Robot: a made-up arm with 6 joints.
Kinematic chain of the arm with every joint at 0, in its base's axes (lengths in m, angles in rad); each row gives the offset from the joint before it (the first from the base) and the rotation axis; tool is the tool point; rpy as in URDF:
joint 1: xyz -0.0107 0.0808 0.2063 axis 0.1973 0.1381 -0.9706
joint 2: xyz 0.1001 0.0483 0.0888 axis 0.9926 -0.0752 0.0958
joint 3: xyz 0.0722 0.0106 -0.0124 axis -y
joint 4: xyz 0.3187 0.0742 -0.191 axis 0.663 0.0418 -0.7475
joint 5: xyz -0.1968 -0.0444 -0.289 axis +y
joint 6: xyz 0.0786 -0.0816 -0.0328 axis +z
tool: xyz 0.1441 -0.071 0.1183 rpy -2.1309 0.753 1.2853
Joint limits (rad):
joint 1: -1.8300..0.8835
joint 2: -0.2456..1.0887
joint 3: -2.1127..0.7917
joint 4: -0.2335..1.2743
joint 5: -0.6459..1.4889
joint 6: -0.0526..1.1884
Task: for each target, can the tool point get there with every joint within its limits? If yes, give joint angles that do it. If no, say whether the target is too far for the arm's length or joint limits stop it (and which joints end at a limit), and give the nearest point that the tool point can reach.
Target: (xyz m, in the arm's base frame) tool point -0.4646 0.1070 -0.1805
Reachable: yes | joints -1.5628 0.9019 -0.8705 0.6694 0.2668 0.5850
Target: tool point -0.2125 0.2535 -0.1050
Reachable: yes | joints -0.6138 0.6004 -1.2708 0.3120 -0.1516 0.6099
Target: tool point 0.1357 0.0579 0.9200
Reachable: no: joint limits stop it (at a limit: joint 2, joint 3, joint 4, joint 5, joint 6) | nearest point 0.5091 0.1922 0.5366 | short by 0.552 m
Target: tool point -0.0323 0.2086 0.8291
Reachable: no: joint limits stop it (at a limit: joint 1, joint 2, joint 3, joint 4, joint 5, joint 6) | nearest point -0.2401 0.4953 0.7311 | short by 0.367 m
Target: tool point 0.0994 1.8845 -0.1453
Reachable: no: too far | nearest point 0.0388 1.0466 0.0651 | short by 0.866 m
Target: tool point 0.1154 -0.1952 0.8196
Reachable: no: joint limits stop it (at a limit: joint 1, joint 2, joint 3, joint 4, joint 5, joint 6) | nearest point 0.1144 -0.4031 0.5231 | short by 0.362 m
